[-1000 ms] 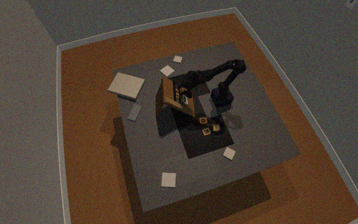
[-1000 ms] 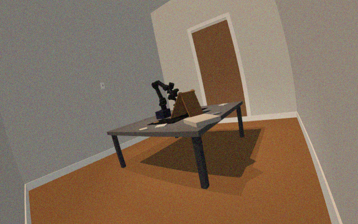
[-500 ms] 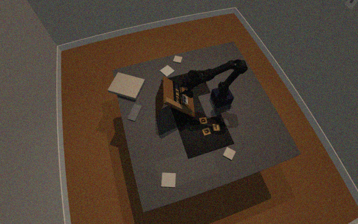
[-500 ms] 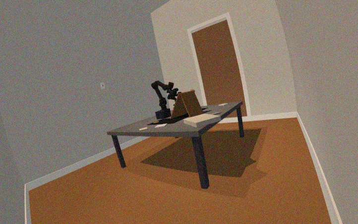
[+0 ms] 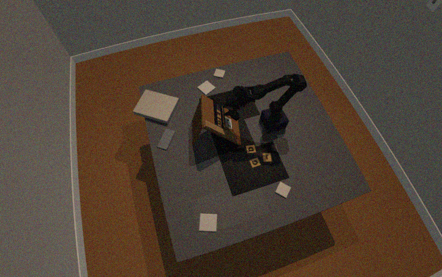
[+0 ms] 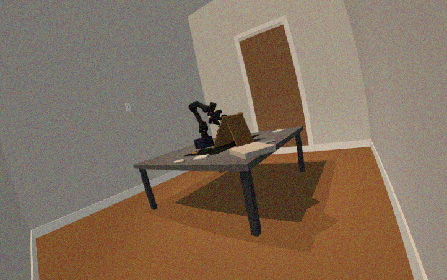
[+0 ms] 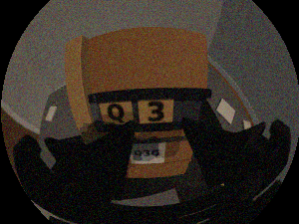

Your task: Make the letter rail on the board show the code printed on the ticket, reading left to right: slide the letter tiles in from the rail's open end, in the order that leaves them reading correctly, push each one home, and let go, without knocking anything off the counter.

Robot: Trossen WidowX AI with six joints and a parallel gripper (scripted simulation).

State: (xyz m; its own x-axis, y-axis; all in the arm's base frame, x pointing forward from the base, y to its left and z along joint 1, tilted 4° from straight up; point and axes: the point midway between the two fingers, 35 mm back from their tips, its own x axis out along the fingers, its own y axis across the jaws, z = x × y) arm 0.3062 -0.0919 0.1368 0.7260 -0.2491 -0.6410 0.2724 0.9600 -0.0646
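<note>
My gripper tip is 30 mm past the white ticket, 30 mm to the right of it and 110 mm above it. From my gripper tip the other things lie so: black mat: 130 mm behind, 100 mm to the left, 200 mm below; then grey slab: 400 mm ahead, 40 mm to the right, 200 mm below; then letter tile: 240 mm behind, 190 mm to the right, 200 mm below.
</note>
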